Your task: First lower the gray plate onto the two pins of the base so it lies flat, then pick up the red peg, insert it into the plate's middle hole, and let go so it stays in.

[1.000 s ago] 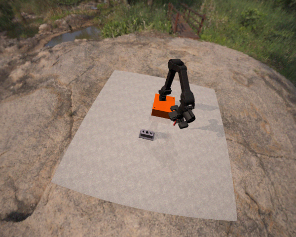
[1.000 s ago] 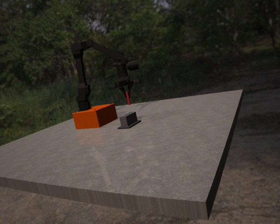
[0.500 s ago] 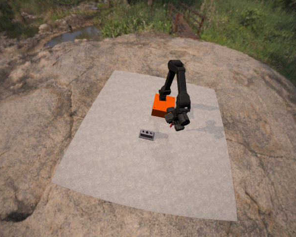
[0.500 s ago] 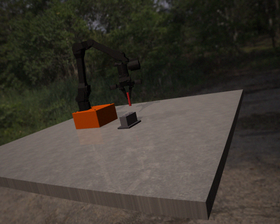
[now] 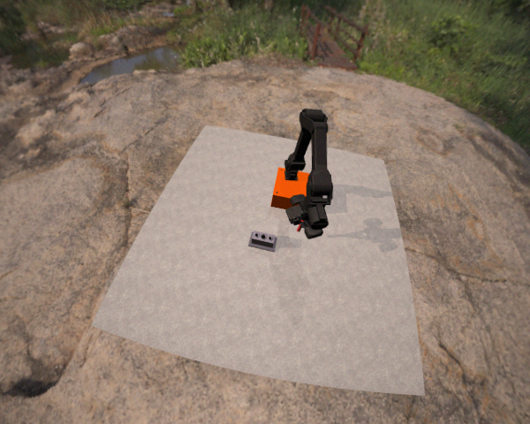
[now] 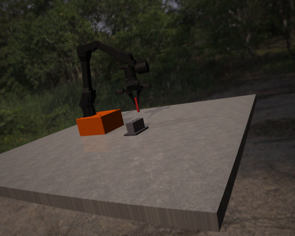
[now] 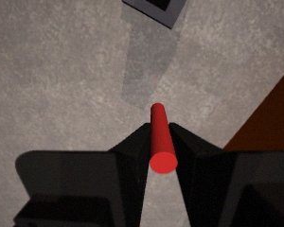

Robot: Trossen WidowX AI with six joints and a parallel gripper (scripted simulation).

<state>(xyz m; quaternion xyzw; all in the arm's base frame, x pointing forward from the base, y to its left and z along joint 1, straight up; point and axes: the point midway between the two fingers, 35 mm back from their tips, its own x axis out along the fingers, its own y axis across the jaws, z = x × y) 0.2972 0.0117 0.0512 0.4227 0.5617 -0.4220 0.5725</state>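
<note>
My gripper tip is now 15 cm to the left of the gray plate, 7 cm above it and 3 cm short of it. From my gripper tip the other things lie so: base 15 cm to the right, 11 cm below, 2 cm ahead; red peg right at my gripper tip.
</note>
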